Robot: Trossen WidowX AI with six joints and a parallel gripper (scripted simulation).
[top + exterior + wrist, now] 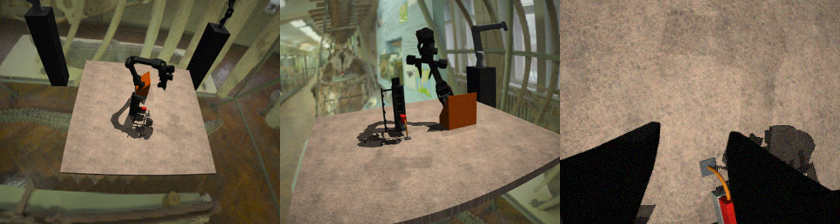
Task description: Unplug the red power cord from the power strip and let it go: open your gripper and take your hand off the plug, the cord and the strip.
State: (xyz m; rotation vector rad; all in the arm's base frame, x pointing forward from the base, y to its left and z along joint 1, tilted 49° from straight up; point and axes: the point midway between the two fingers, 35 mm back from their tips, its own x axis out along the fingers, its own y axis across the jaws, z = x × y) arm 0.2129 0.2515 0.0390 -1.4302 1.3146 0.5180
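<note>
My gripper tip is 210 mm above the red plug, 180 mm to the left of it and 70 mm short of it. From my gripper tip the other things lie so: black power strip (250 mm to the right, 180 mm below, 60 mm ahead).
</note>
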